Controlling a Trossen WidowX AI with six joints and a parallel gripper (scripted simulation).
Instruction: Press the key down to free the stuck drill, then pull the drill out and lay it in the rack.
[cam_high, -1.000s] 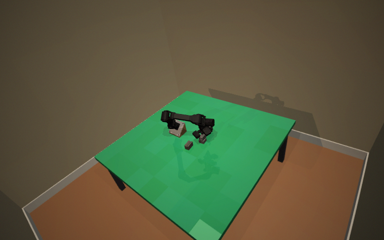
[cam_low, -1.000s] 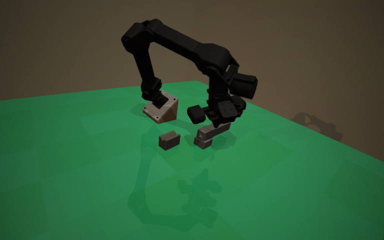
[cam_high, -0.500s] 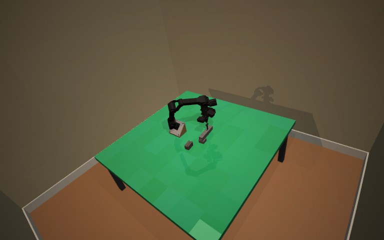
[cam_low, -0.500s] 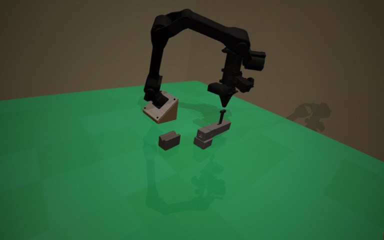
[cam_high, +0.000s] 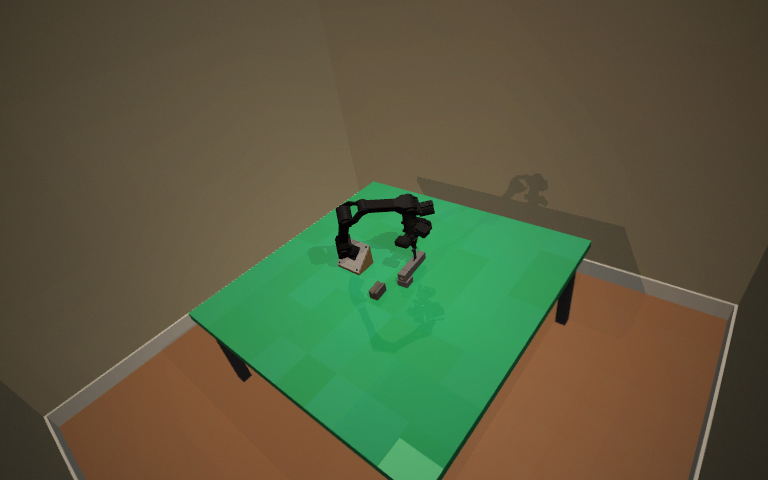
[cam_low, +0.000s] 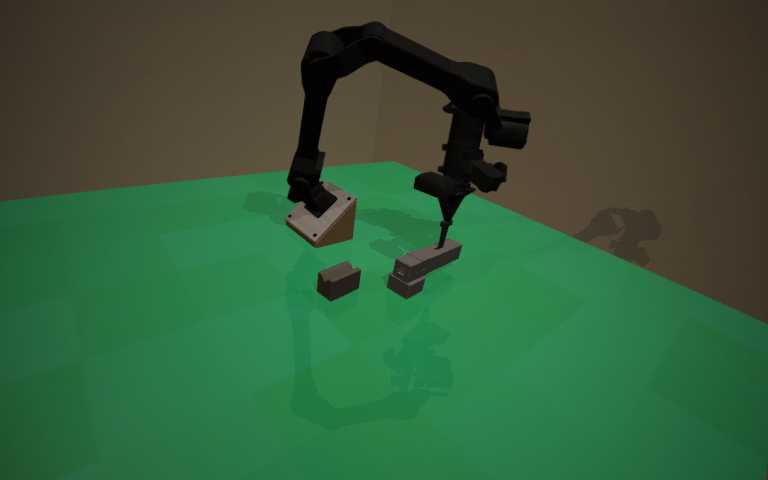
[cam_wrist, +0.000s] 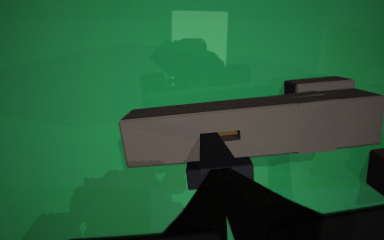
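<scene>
My gripper tip is 30 mm above the dark key. From my gripper tip the other things lie so: notched grey rack 210 mm to the right, 100 mm below, 50 mm behind; long grey block 80 mm below, 40 mm to the right.
</scene>
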